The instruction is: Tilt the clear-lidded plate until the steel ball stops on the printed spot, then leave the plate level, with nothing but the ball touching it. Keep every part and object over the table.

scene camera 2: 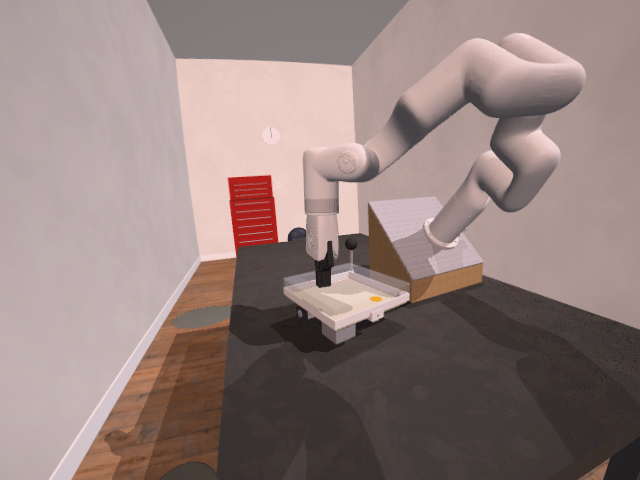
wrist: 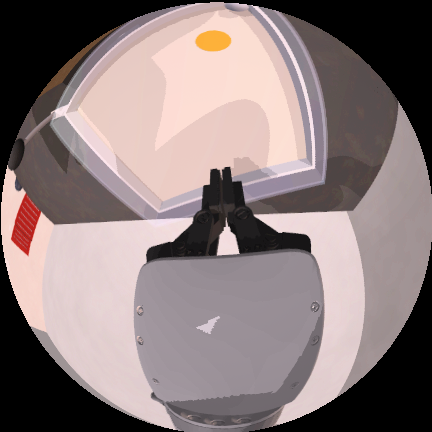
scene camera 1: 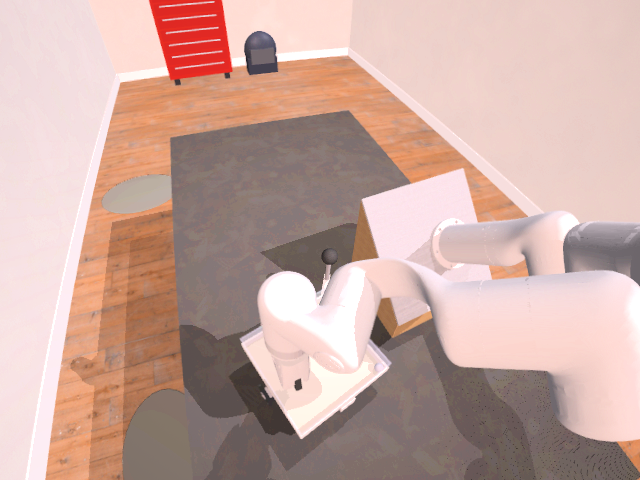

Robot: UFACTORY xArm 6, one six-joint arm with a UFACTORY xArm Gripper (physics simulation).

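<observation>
Square white plate in sight, my gripper too. Gripper also visible in the wrist view and scene camera 1.
</observation>
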